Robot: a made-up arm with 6 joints.
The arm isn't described. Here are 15 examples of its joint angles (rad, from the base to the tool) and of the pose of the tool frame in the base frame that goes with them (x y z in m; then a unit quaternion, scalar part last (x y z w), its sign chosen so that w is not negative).
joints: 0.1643 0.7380 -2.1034 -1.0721 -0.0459 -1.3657
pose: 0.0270 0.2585 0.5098 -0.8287 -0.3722 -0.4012 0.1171
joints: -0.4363 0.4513 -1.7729 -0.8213 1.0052 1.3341
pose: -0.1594 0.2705 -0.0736 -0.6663 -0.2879 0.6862 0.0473
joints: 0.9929 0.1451 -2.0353 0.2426 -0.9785 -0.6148
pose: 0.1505 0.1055 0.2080 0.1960 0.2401 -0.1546 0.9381
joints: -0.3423 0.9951 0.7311 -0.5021 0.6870 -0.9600
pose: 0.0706 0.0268 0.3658 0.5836 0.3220 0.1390 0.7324
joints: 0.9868 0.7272 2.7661 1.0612 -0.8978 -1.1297
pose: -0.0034 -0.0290 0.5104 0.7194 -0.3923 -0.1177 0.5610
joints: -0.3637 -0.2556 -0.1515 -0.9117 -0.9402 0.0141
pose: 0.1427 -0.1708 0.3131 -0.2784 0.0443 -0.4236 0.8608
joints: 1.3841 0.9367 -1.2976 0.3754 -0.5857 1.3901
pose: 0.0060 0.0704 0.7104 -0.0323 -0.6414 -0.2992 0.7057
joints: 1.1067 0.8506 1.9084 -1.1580 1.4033 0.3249
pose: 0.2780 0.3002 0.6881 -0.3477 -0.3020 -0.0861 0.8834
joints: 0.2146 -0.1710 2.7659 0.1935 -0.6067 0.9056
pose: -0.0724 -0.1782 0.0468 0.7923 -0.3353 -0.4880 0.1477
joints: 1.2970 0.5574 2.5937 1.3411 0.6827 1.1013
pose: -0.1835 -0.0666 0.0573 -0.5296 0.7428 0.0562 0.4056
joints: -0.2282 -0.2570 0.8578 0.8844 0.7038 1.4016
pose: 0.0689 0.3149 0.4753 0.0513 -0.3195 0.2600 0.9098
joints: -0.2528 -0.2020 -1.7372 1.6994 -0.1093 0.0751
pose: -0.4288 0.0399 0.4912 0.3576 -0.6488 0.5506 0.3848
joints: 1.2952 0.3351 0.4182 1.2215 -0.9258 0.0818
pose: -0.2212 0.3139 0.0226 -0.4433 0.4087 0.5796 0.5481
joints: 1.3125 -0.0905 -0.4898 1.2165 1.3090 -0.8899
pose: -0.2186 0.3285 0.1605 0.3810 0.8494 0.1577 0.3293
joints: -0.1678 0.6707 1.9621 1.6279 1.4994 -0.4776
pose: -0.3292 0.1680 0.1553 0.0761 0.9058 0.0835 0.4083
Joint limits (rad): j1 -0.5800..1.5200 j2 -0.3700..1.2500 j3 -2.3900..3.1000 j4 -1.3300..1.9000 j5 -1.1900..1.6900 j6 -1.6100..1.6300
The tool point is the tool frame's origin. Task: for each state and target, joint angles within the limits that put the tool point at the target. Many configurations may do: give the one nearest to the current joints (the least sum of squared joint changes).
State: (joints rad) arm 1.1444 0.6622 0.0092 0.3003 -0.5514 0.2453
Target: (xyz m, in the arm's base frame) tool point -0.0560 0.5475 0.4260
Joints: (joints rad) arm 1.0989 0.7399 0.0656 1.1644 -0.9462 0.8002
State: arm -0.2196 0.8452 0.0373 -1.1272 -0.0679 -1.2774
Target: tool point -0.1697 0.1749 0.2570
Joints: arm -0.2764 1.1479 -0.0847 -1.2490 -0.5043 -1.6100
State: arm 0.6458 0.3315 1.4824 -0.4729 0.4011 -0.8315
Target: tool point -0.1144 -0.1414 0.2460
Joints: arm 0.8733 -0.2185 1.3691 0.1312 0.3908 -1.0087
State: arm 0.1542 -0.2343 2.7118 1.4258 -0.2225 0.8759
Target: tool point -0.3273 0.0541 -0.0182
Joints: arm 0.1523 0.1757 2.6272 1.3990 -0.1835 0.8807
